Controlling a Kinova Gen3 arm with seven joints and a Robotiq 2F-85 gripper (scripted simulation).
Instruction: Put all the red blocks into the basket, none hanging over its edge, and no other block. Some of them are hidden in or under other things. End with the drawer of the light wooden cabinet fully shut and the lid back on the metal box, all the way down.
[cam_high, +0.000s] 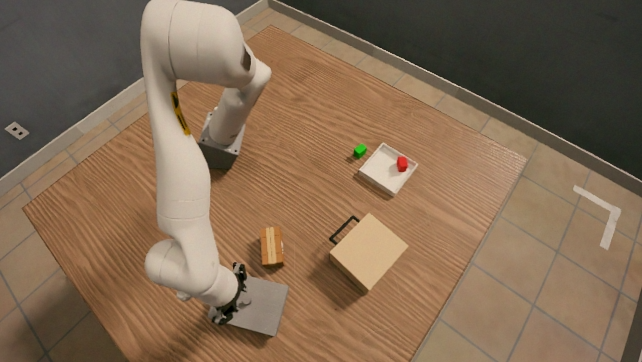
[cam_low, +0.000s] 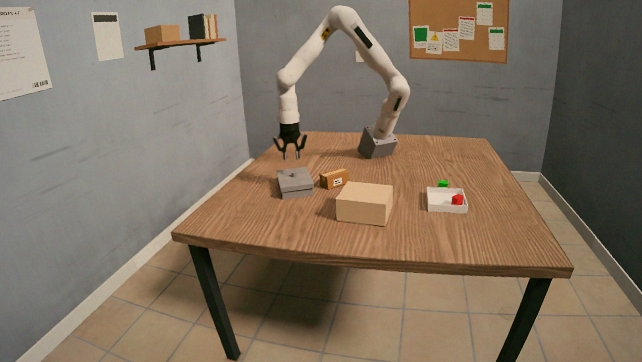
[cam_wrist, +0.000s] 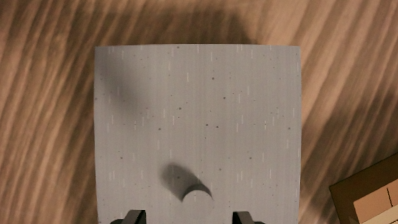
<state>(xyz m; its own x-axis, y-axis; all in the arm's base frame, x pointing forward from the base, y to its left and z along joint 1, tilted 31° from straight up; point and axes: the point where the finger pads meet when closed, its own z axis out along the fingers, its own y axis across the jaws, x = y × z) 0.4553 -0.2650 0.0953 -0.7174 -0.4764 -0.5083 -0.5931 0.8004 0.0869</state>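
The grey lid lies 9 cm below my hand. Also, from my hand: grey metal box: 12 cm below; blue block: 12 cm to the left, 12 cm below, 8 cm behind; brown cardboard box: 14 cm to the left, 10 cm below, 10 cm behind.
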